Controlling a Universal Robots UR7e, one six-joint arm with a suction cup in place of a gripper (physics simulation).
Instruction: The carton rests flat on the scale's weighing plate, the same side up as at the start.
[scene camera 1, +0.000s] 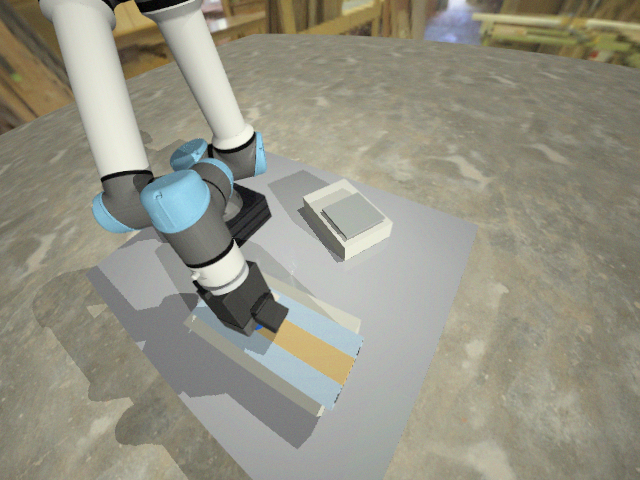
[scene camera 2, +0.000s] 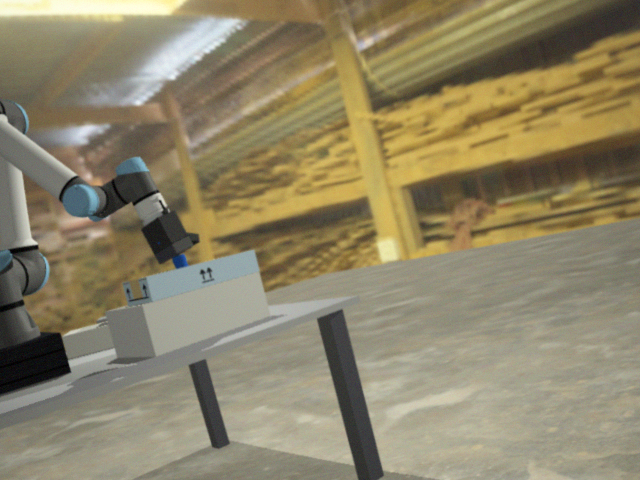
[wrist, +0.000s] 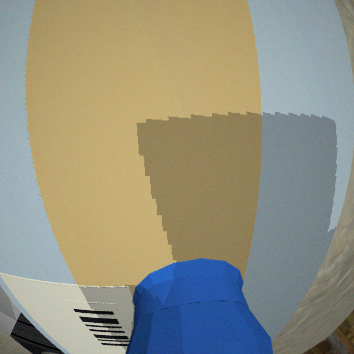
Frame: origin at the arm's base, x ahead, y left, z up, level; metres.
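Seen in the pictures: hand, tool point: (scene camera 1: 259, 326) (wrist: 193, 261); arm's base, link origin: (scene camera 2: 12, 343).
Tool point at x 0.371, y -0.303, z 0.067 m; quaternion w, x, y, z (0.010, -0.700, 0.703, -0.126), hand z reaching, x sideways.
Note:
Pixels of each thing's top centre, then the offset from my tool point to it. Level surfaces: height alone.
- carton, top centre: (wrist: 152, 226) (scene camera 1: 270, 324) (scene camera 2: 189, 265) 0.025 m ahead, 0.008 m left, 0.013 m up
- open beige bin, top centre: (scene camera 1: 267, 322) (scene camera 2: 182, 291) 0.008 m back, 0.021 m left, 0.047 m down
- barcode label, top centre: (wrist: 98, 320) 0.010 m back, 0.037 m left, 0.013 m up
- scale, top centre: (scene camera 2: 106, 317) (scene camera 1: 344, 204) 0.019 m ahead, 0.461 m left, 0.079 m down
- grey table, surface height: 0.167 m down
The carton (scene camera 1: 310, 346) (scene camera 2: 204, 276) (wrist: 135, 75) is pale blue with a tan stripe along its top. It lies in the open beige bin (scene camera 1: 258, 365) (scene camera 2: 206, 315), its upper part above the rim, its up arrows pointing up in the scene camera 2 view. My gripper (scene camera 1: 258, 327) (scene camera 2: 180, 264) (wrist: 189, 277), a blue suction cup, is pressed on the carton's top, on the tan stripe beside the barcode label (wrist: 102, 322), and is shut on the carton. The cup's contact edge is partly hidden. The scale (scene camera 1: 368, 241) (scene camera 2: 87, 341) stands apart, its grey weighing plate (scene camera 1: 354, 214) bare.
The bin and scale stand on the grey table (scene camera 1: 408, 289) (scene camera 2: 310, 310). The black robot base (scene camera 1: 253, 211) (scene camera 2: 33, 361) stands beside the scale. The table's edge runs close past the bin's outer side. The arm hangs above the bin's base-side end.

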